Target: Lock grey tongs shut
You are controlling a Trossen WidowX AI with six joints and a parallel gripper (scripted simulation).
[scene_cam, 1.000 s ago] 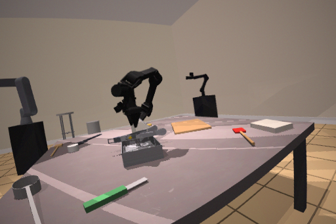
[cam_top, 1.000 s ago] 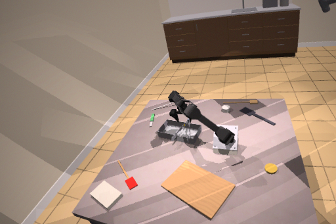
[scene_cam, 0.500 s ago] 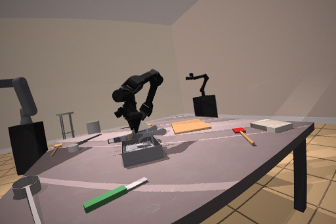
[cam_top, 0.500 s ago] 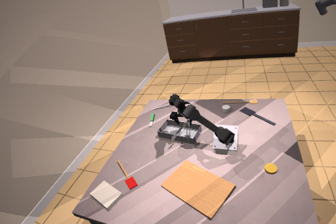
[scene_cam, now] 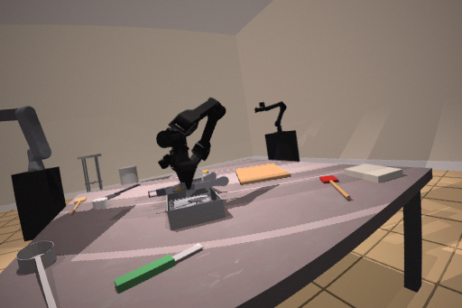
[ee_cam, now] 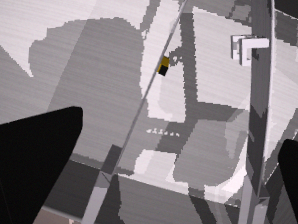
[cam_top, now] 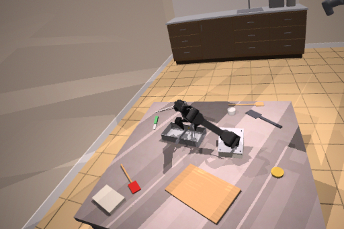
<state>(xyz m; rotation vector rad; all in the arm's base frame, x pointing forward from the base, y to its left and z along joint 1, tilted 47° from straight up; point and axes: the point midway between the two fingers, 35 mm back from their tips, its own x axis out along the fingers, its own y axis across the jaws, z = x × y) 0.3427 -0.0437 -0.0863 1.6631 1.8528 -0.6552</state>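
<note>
My gripper tip is now 5 cm short of the grey roasting tin and 4 cm above it. From my gripper tip the other things lie so: black spatula 48 cm behind, 32 cm to the right, 7 cm below; wooden board 23 cm behind, 43 cm to the left, 6 cm below; red spatula 24 cm ahead, 49 cm to the left, 6 cm below.
</note>
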